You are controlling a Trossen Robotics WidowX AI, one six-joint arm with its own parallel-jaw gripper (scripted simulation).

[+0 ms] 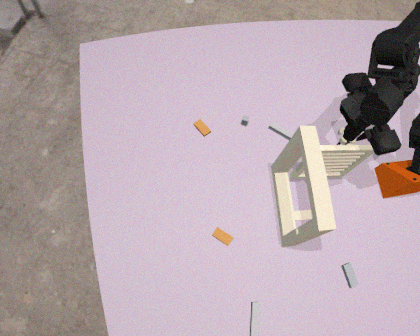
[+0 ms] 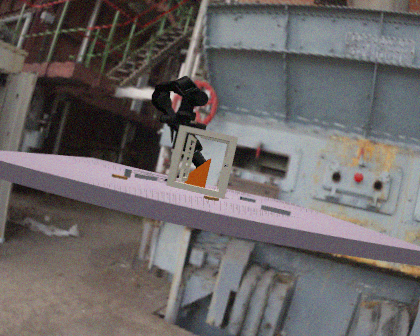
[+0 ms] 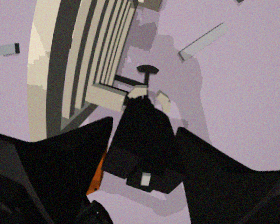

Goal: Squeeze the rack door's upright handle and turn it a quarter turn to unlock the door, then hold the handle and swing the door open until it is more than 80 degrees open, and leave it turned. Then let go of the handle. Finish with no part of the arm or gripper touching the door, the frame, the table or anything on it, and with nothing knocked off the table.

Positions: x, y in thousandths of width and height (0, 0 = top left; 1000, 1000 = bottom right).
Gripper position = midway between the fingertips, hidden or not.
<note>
In view: my gripper (image 1: 842, 388) and a rack (image 1: 761, 484).
My gripper shows as well in image 3 (image 3: 520, 569). The rack also shows in image 2 (image 2: 551, 421) and in image 3 (image 3: 341, 190).
</note>
